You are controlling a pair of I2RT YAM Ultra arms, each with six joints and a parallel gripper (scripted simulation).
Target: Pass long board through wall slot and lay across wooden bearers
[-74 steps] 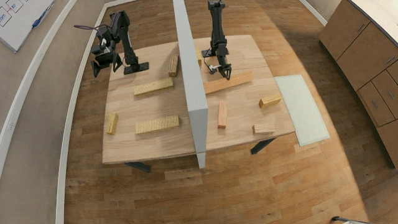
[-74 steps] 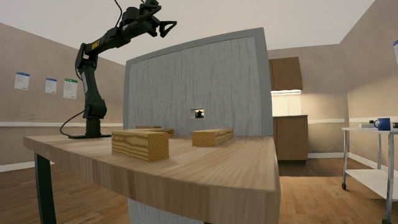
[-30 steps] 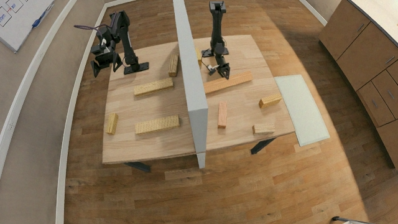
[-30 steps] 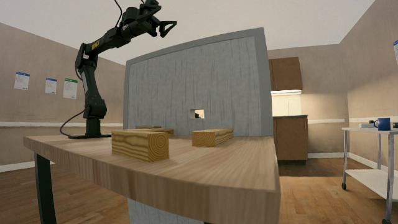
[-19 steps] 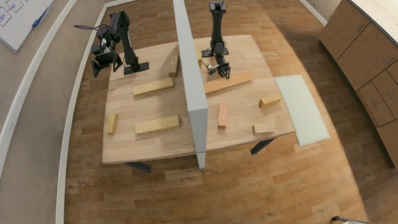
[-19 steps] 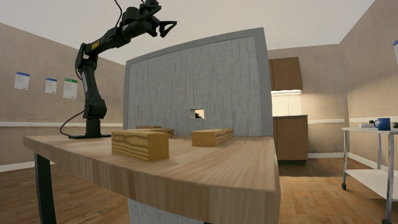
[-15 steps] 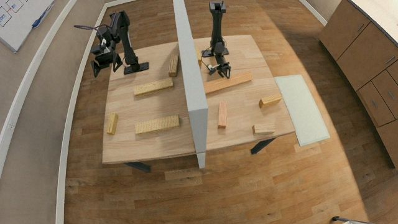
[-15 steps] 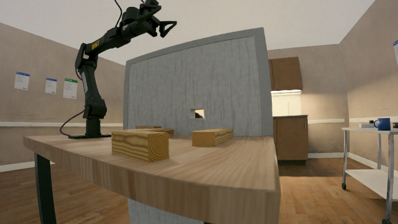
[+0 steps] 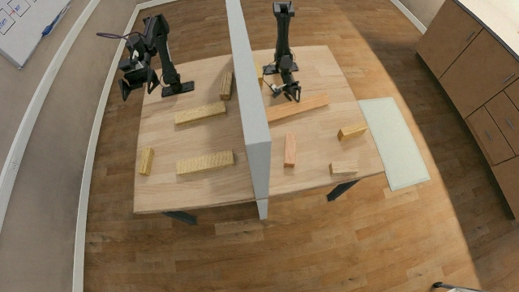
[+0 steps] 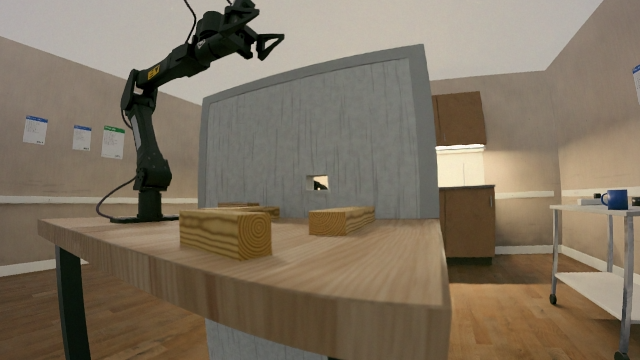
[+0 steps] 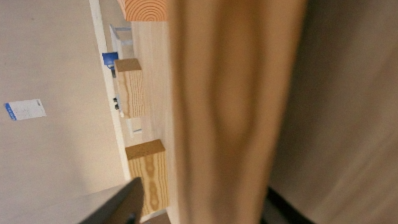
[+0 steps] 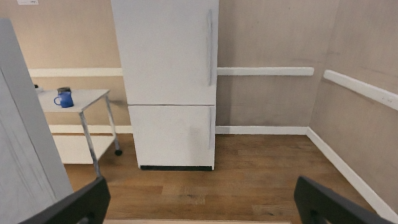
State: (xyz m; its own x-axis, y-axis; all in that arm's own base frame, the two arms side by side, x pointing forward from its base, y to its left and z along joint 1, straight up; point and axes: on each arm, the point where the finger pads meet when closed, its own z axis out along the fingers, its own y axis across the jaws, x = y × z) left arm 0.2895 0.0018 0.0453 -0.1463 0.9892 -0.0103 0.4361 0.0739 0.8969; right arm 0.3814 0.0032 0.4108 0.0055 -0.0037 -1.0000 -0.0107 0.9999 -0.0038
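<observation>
Now: left hand 10 mm short of the long board and 20 mm above it. From my left hand the other things lie so: small block: 140 mm ahead, 770 mm to the right, 20 mm below.
</observation>
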